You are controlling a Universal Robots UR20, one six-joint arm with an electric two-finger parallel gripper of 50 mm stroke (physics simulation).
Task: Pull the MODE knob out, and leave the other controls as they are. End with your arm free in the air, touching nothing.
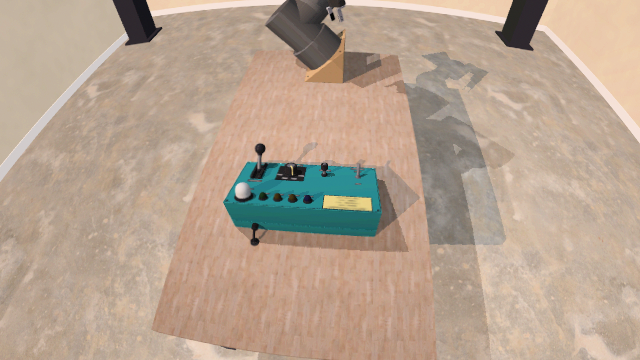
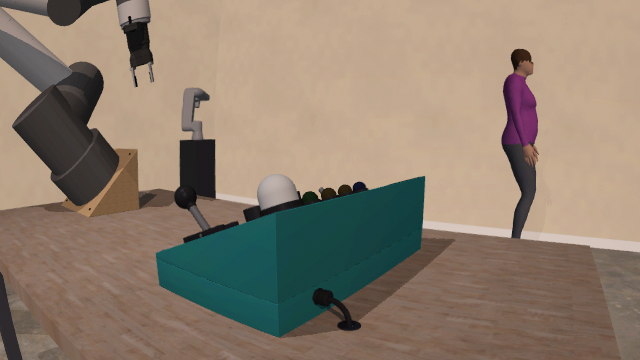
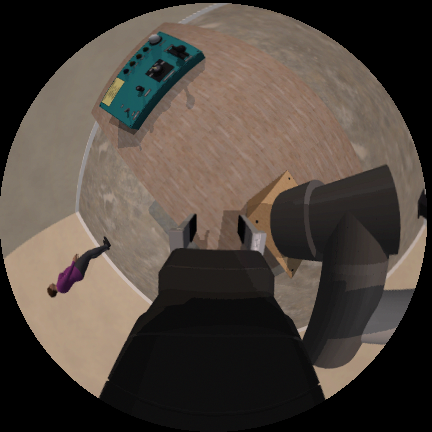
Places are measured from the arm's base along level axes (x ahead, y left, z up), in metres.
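Pixels of known places: gripper, fingertip midpoint: (image 1: 337, 20) (image 2: 144, 84) (image 3: 216, 222); arm's base, origin of the base link: (image 1: 325, 53) (image 2: 95, 179) (image 3: 293, 223).
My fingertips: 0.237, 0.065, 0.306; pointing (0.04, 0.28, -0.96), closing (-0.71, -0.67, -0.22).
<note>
Ahead of a thing's pixels: the offset from my fingertips to its middle, as dx, dy, dz. "spot": to the spot under its first point.
A teal control box {+0.678, -0.098, -0.323} (image 1: 310, 220) (image 2: 350, 240) (image 3: 120, 113) sits on the wooden table. A small upright black knob {+0.607, -0.036, -0.284} (image 1: 324, 167) (image 3: 140, 88) stands between a selector on a black plate {+0.609, -0.156, -0.301} (image 1: 291, 175) (image 3: 159, 70) and a thin metal toggle {+0.608, +0.084, -0.297} (image 1: 358, 170). The captions are too small to read, so I cannot confirm which control is MODE. A ball-topped lever (image 1: 260, 149) (image 2: 185, 197) (image 3: 180, 48) stands at one end. My gripper (image 1: 337, 19) (image 2: 144, 83) (image 3: 216, 222) is open and empty, high in the air near the arm's base, far from the box.
The box also carries a white dome {spot: +0.772, -0.282, -0.217} (image 1: 243, 191) (image 2: 276, 192), several coloured buttons and a yellow label {spot: +0.777, +0.043, -0.256} (image 1: 347, 203). A black cable {spot: +0.844, -0.272, -0.378} (image 2: 342, 307) leaves its back. The arm's wooden base wedge (image 1: 327, 72) (image 2: 125, 185) is near my gripper. A person (image 2: 520, 110) (image 3: 70, 277) stands beyond the table.
</note>
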